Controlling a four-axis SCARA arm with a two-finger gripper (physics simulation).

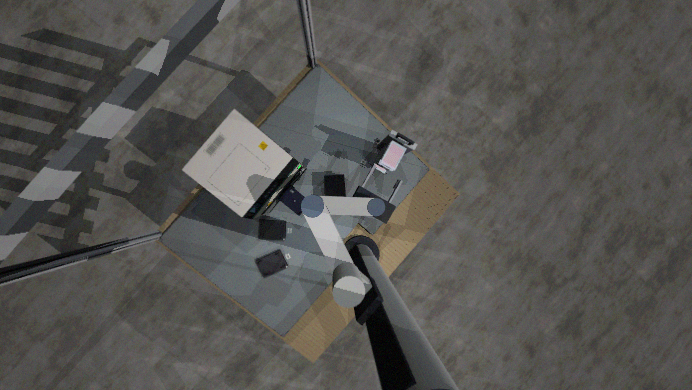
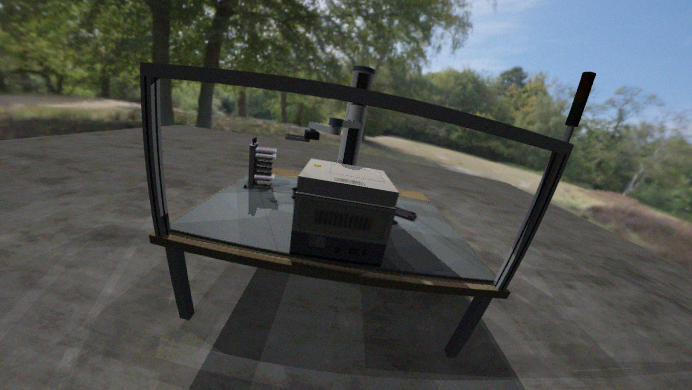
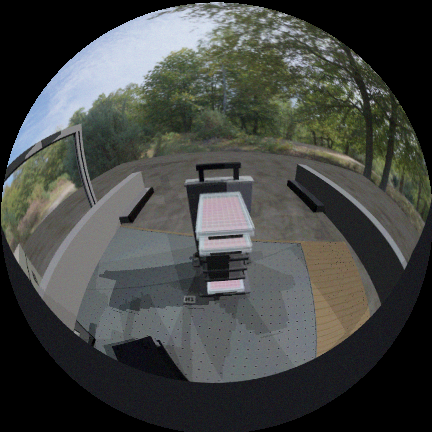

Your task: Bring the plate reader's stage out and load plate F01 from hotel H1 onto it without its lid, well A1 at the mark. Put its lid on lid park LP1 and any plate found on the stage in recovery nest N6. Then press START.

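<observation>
My gripper is open and empty, its fingers wide apart, level and facing hotel H1 from above. The hotel holds a pink plate at the top, a second plate below it and a third plate at the bottom. I cannot tell which is F01. The reader's dark stage is out at its front; the arm's elbow partly covers it, and its visible part looks bare. The START button is not readable.
The plate reader stands at the table's rear edge. A black stand lies between reader and hotel. Two more dark stands are on the other side; their labels are unreadable. A frame post rises at a table corner.
</observation>
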